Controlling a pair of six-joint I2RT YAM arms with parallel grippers.
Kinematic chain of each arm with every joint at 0, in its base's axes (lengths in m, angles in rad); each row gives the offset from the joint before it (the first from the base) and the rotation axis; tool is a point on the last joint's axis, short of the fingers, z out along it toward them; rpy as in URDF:
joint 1: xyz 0 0 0.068 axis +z
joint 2: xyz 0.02 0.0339 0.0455 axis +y
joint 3: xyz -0.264 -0.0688 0 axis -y
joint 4: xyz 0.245 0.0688 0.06 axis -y
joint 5: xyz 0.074 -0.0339 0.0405 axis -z
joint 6: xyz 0.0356 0 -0.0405 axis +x
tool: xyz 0 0 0 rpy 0 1.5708 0
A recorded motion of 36 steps. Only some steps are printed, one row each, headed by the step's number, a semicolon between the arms.
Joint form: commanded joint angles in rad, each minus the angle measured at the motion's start. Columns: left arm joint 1, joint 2, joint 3, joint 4, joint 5, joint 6; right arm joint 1, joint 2, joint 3, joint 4, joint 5, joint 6.
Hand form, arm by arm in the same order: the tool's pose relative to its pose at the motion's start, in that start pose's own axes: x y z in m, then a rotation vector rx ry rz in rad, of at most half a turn. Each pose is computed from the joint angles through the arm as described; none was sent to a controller.
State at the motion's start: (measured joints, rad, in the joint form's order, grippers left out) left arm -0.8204 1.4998 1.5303 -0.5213 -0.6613 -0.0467; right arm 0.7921 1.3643 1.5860 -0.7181 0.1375 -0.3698
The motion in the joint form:
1: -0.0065 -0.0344 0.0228 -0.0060 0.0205 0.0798; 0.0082 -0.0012 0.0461 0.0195 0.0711 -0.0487
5: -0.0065 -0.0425 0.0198 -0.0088 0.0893 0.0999; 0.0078 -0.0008 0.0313 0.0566 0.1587 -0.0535
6: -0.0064 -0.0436 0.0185 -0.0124 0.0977 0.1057; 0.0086 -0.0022 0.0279 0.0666 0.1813 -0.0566
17: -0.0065 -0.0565 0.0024 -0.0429 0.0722 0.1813; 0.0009 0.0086 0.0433 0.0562 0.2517 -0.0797
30: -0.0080 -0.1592 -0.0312 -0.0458 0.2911 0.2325; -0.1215 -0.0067 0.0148 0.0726 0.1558 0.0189
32: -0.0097 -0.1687 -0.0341 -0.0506 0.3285 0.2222; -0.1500 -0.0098 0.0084 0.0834 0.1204 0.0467
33: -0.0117 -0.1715 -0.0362 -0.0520 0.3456 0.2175; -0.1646 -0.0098 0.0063 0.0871 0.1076 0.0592
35: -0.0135 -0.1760 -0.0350 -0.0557 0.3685 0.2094; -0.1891 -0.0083 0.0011 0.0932 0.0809 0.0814
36: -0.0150 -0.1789 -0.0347 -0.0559 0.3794 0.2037; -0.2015 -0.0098 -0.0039 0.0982 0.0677 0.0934
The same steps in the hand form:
1: -0.0109 0.0081 -0.0154 0.0266 -0.0423 0.0511; -0.0122 -0.0065 -0.0107 0.0844 -0.0369 -0.0408
5: -0.0108 0.0073 -0.0177 0.0950 -0.0457 0.0712; -0.0115 -0.0092 -0.0079 0.1736 -0.0221 -0.0376
6: -0.0102 0.0072 -0.0178 0.1032 -0.0430 0.0794; -0.0116 -0.0098 -0.0080 0.1967 -0.0205 -0.0382
17: -0.0043 0.0097 -0.0194 0.0773 -0.0182 0.1743; -0.0116 -0.0146 -0.0070 0.2651 0.0190 -0.0559
30: -0.0067 0.0231 -0.0484 0.2928 -0.0942 0.1930; 0.0051 -0.0422 -0.0048 0.2766 0.0179 0.0906
32: -0.0063 0.0234 -0.0516 0.3319 -0.0979 0.1835; 0.0083 -0.0484 -0.0046 0.2701 0.0051 0.1299
33: -0.0059 0.0228 -0.0527 0.3510 -0.0984 0.1803; 0.0101 -0.0517 -0.0042 0.2709 0.0027 0.1481
35: -0.0062 0.0229 -0.0549 0.3757 -0.1010 0.1726; 0.0135 -0.0569 -0.0026 0.2662 -0.0005 0.1793
36: -0.0065 0.0229 -0.0562 0.3880 -0.1038 0.1664; 0.0155 -0.0594 -0.0023 0.2648 -0.0038 0.1961

